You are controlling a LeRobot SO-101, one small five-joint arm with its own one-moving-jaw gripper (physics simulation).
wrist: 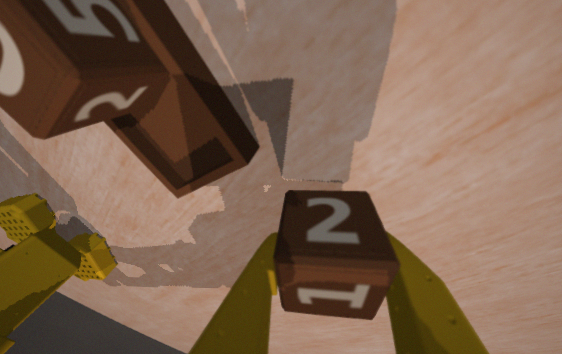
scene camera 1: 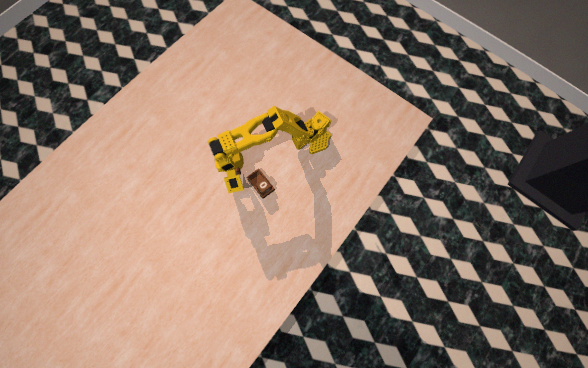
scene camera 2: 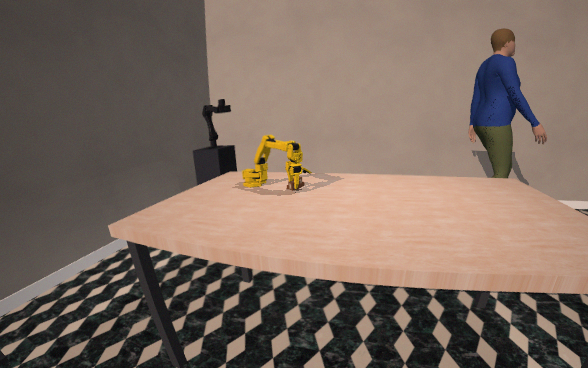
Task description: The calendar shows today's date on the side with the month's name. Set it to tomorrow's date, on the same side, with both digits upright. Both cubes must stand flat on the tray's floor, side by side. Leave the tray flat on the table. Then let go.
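Frame: origin at the arm's base, x ahead, y left, z up, level; metres.
Where they show: end effector, tool point: (wrist: 283, 244) (scene camera 1: 239, 167) (scene camera 2: 291, 184); arm's base, origin of the base link: (wrist: 69, 227) (scene camera 1: 308, 142) (scene camera 2: 258, 184).
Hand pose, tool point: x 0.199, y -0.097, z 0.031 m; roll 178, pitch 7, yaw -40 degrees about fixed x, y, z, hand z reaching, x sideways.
Observation:
Each offset is from my tool point to the top centre of the thing. Level surfaces: height alone.
A brown tray (scene camera 1: 254, 176) (wrist: 215, 112) stands on the table, at the upper left in the wrist view. A brown cube {0.002 m back, 0.089 m left, 0.011 m up} (scene camera 1: 263, 185) (wrist: 75, 62) is in its far part, with a white 0 on top in scene camera 1. The wrist view shows that cube's 0, a 5 and part of another digit. My gripper (scene camera 2: 296, 187) (wrist: 332, 255) is shut on a second brown cube {0.012 m ahead, 0.010 m right, 0.017 m up} (wrist: 330, 220), outside the tray and beside its empty end. The held cube shows a 2 on its upper face and a sideways 1 on the face below. Its underside is hidden.
The wooden table {0.031 m down} (scene camera 1: 150, 210) (scene camera 2: 375, 225) bears the yellow arm's base (scene camera 1: 320, 135) (scene camera 2: 254, 178) (wrist: 95, 256). Arm shadows cross the wood around the tray. A person (scene camera 2: 495, 95) and a black arm on a stand (scene camera 2: 215, 162) are behind the table.

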